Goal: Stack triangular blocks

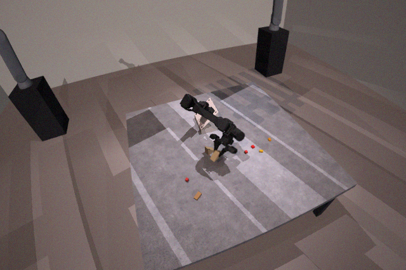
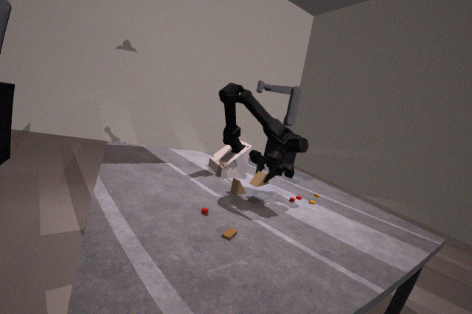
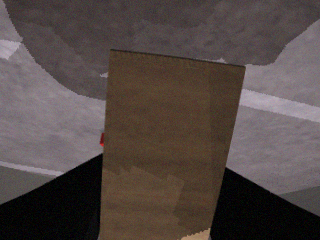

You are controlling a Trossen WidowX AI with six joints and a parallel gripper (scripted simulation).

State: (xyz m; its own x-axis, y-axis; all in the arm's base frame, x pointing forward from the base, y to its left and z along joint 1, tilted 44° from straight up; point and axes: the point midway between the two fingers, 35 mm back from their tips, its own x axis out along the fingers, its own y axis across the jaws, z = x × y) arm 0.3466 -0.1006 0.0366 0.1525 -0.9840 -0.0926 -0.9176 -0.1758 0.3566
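The tan wooden block lies 1 cm above my gripper tip. Round my gripper tip: flat tan piece (19 cm to the right, 15 cm ahead, 10 cm below).
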